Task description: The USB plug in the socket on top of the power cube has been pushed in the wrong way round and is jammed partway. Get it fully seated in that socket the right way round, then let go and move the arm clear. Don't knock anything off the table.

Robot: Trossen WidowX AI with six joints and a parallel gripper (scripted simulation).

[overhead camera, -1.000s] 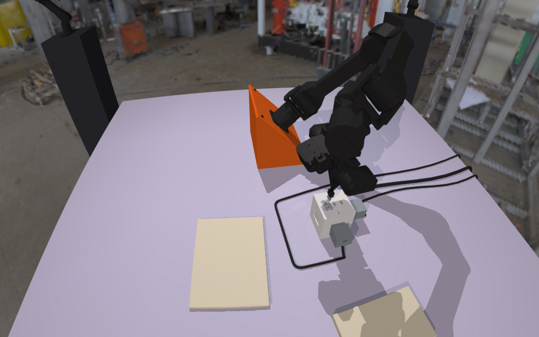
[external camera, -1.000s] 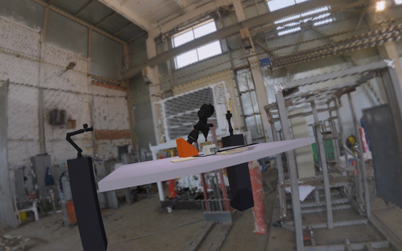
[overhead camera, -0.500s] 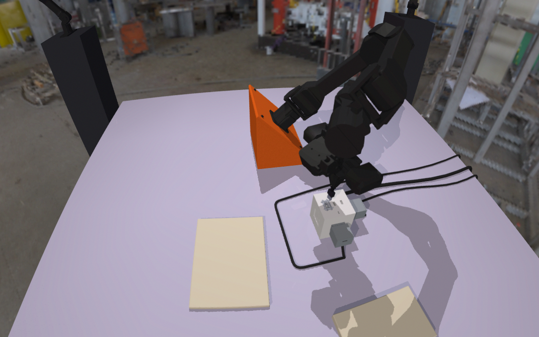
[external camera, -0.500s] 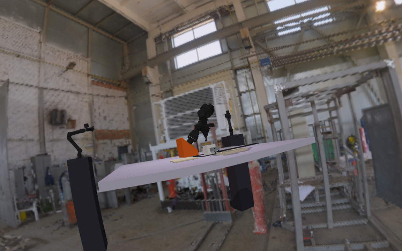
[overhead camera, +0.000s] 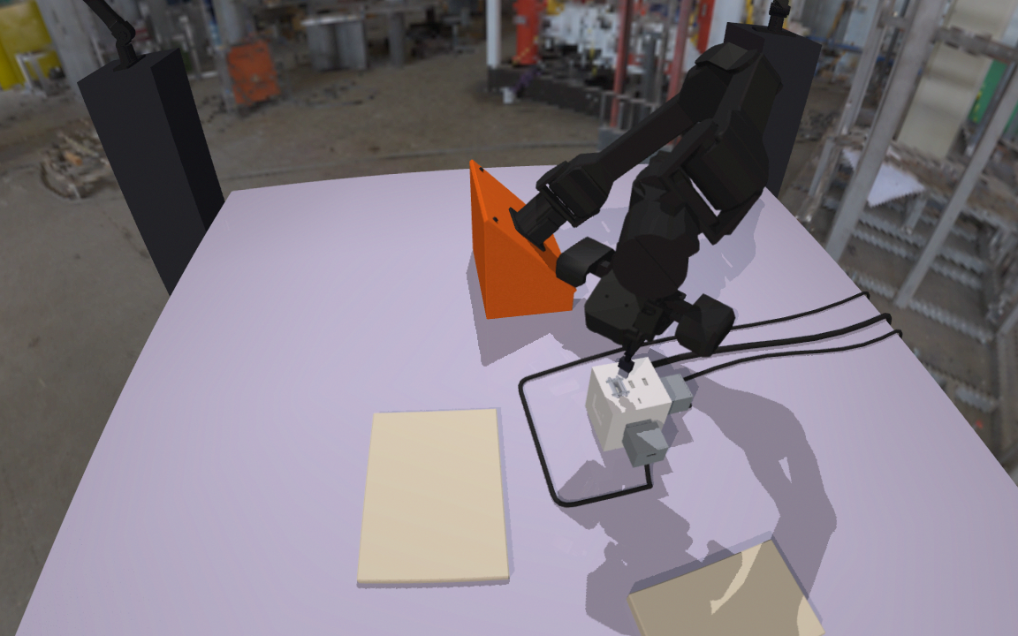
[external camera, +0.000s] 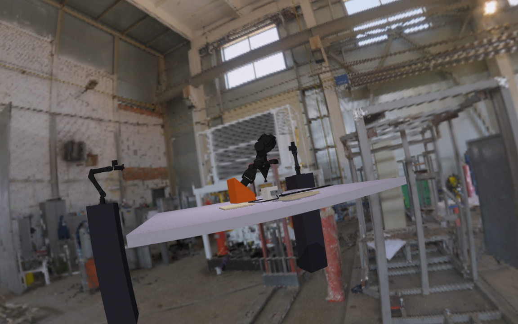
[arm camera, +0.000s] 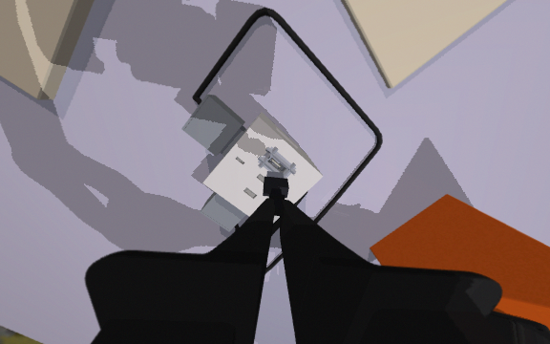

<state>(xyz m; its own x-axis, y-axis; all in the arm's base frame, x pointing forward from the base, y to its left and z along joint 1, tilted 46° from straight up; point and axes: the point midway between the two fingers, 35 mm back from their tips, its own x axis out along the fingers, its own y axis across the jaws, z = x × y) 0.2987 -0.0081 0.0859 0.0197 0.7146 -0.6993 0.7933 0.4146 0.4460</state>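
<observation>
The black USB plug is 20 mm below my gripper tip. From my gripper tip the other things lie so: beige pad: 60 mm ahead, 240 mm to the right, 130 mm below.
</observation>
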